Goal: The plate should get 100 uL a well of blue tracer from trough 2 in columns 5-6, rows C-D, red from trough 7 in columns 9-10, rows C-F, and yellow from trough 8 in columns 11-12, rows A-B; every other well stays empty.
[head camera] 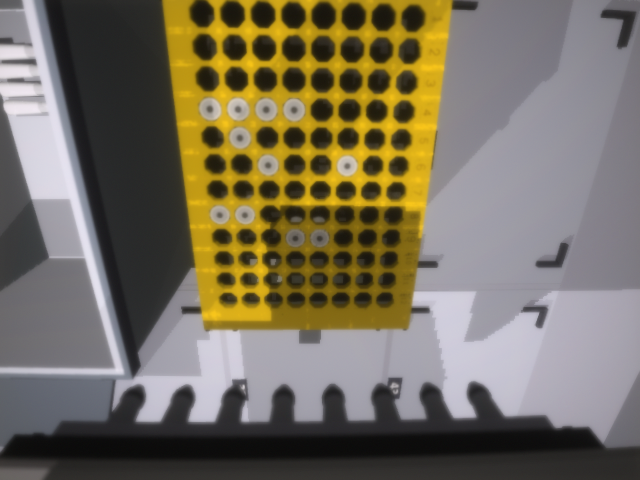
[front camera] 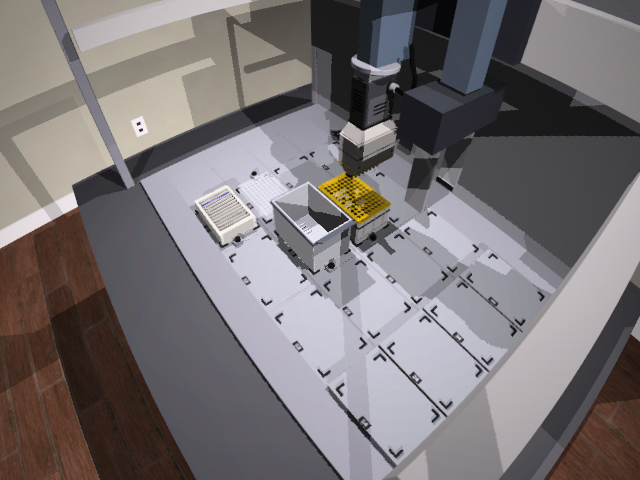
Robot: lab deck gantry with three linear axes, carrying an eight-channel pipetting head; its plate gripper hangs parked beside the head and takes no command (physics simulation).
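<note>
The pipetting head (front camera: pixel 367 144) is over the back edge of the yellow tip rack (front camera: pixel 354 196) (head camera: pixel 185 170). Its several dark nozzles (head camera: pixel 333 400) show no tips in the head view. White tips stand scattered in the rack; most holes are dark and empty. The cream trough block (front camera: pixel 225 214) stands at the left, with a blue line in one far trough; red and yellow cannot be made out. The white well plate (front camera: pixel 262 192) lies behind the waste bin; its well contents are too small to tell. The plate gripper (front camera: pixel 436 178) hangs beside the head; its finger state is unclear.
The open grey waste bin (front camera: pixel 333 253) (head camera: pixel 85 315) stands between the trough block and the tip rack, with white tips inside. Its walls rise beside the plate and the rack. A dark carriage block (front camera: pixel 439 116) hangs right of the head. Black corner marks cover the deck.
</note>
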